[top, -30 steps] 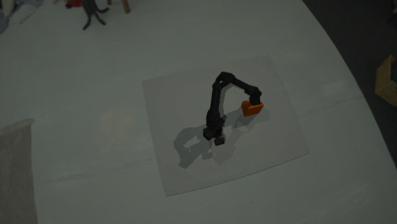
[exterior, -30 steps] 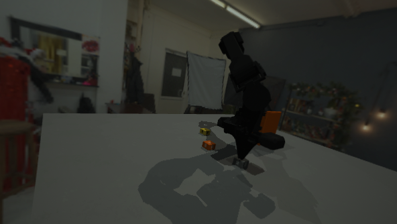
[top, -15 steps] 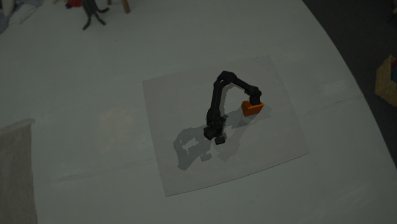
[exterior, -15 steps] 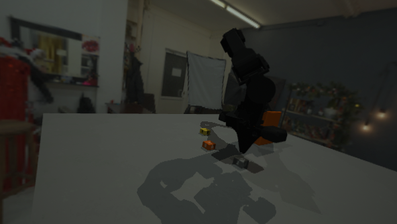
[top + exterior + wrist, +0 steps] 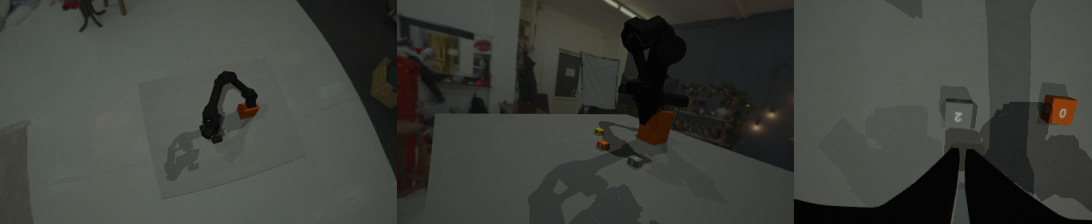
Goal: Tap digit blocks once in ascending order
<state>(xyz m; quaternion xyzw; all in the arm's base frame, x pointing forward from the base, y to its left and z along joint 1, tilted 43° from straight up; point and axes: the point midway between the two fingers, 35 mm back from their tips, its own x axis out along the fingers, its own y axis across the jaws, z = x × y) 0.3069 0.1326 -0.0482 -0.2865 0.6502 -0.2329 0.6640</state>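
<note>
The yellow block is 7 cm behind my gripper tip, 25 cm to the right of it and 12 cm below it. The rest, counted from my gripper tip: grey-white block 1 cm behind, 12 cm below; orange block 1 cm ahead, 13 cm to the right, 12 cm below.
</note>
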